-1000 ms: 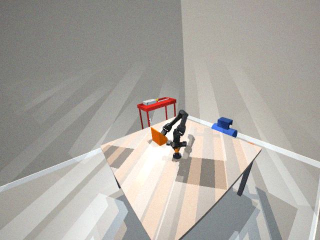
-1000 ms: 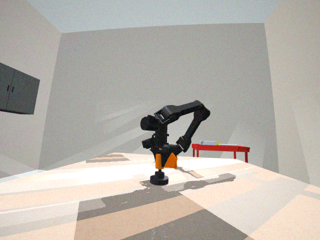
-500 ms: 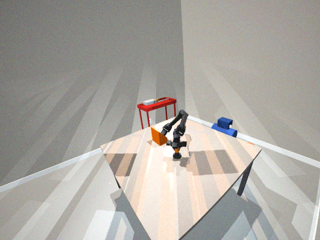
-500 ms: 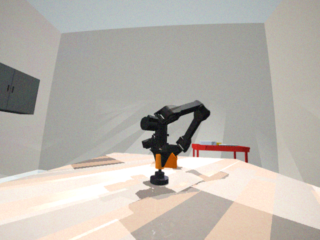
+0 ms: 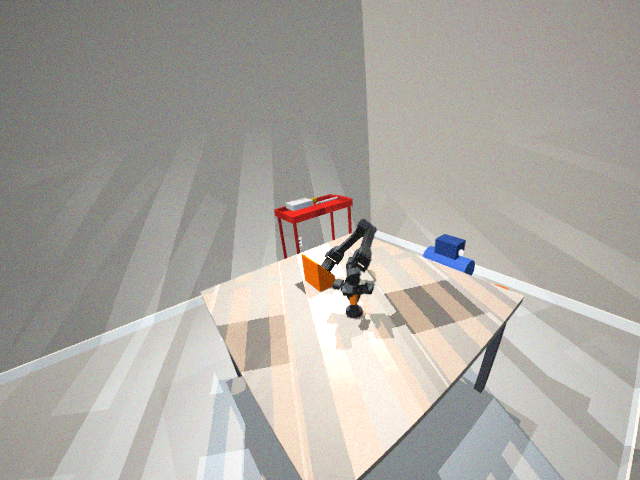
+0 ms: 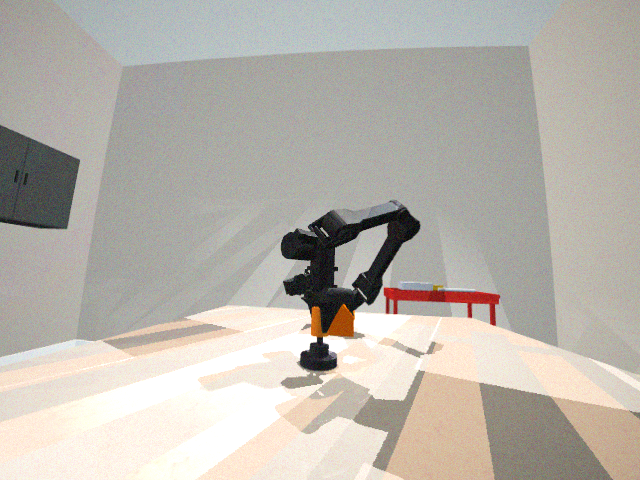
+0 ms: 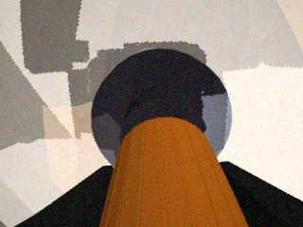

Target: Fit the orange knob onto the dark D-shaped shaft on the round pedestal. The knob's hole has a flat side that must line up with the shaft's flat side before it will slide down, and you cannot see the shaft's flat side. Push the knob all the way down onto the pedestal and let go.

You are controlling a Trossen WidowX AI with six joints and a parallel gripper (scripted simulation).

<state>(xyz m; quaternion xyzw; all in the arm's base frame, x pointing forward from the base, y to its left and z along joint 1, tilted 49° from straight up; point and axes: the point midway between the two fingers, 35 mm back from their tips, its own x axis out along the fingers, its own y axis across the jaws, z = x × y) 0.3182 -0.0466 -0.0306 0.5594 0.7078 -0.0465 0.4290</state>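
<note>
My gripper tip is 2 cm below the orange knob. Round my gripper tip: dark round pedestal: 4 cm below.
</note>
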